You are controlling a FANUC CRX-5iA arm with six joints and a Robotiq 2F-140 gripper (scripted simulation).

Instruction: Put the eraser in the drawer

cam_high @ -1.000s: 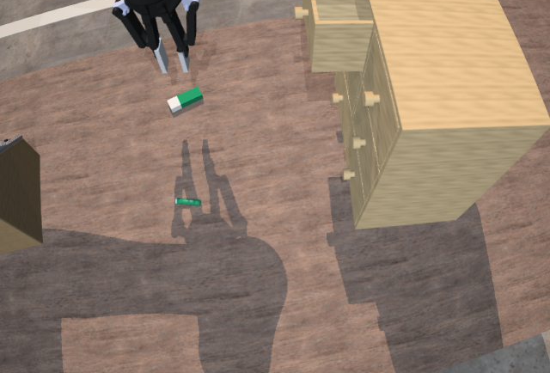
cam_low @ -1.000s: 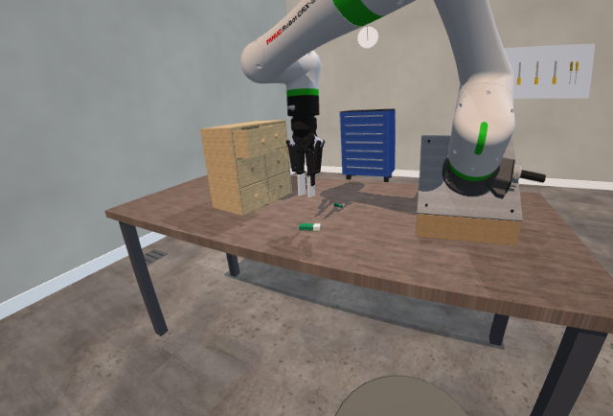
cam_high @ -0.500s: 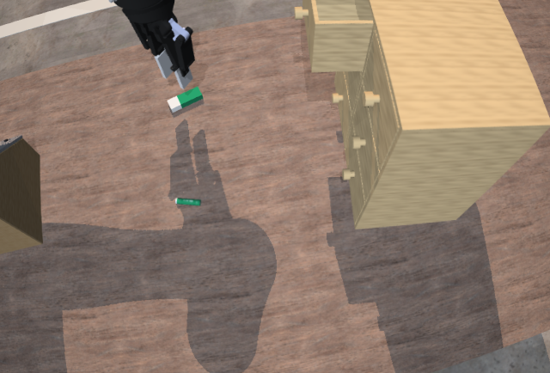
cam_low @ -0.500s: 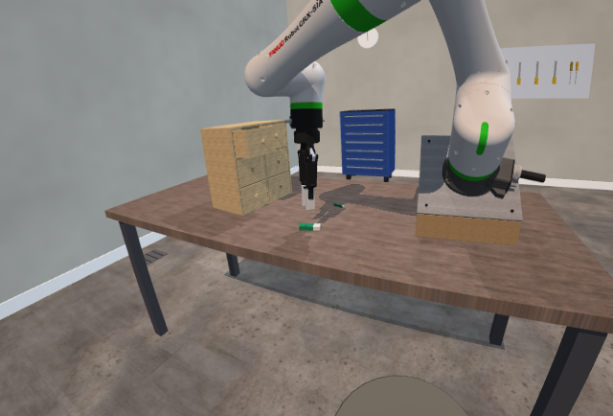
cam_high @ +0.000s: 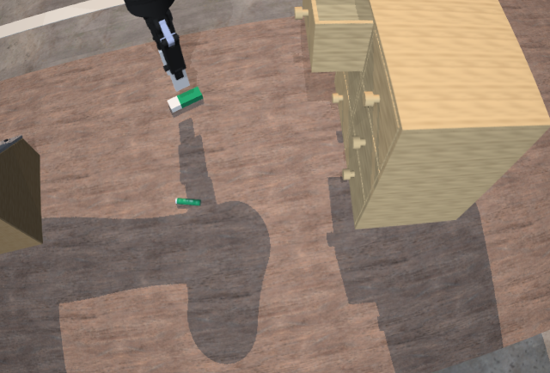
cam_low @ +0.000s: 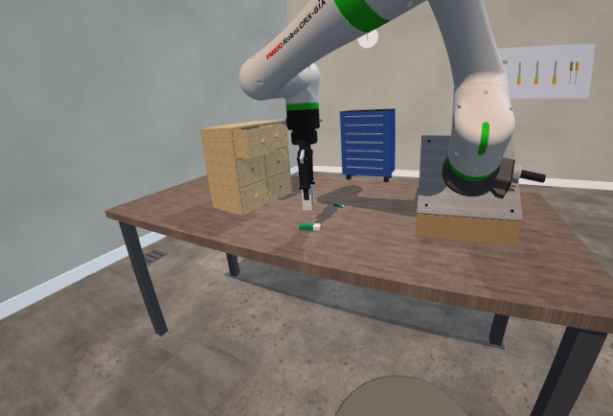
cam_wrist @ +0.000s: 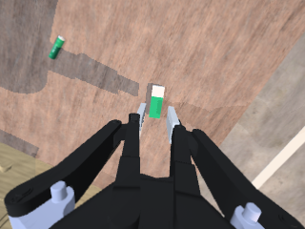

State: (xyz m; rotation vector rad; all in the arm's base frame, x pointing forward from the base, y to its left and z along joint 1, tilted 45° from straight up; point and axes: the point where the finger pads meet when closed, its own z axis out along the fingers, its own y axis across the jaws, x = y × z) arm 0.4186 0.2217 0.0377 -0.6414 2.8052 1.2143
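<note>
My hand is 10 cm above the eraser and 1 cm past it. From my hand the other things lie so: green cylinder 21 cm to the right, 10 cm below.
</note>
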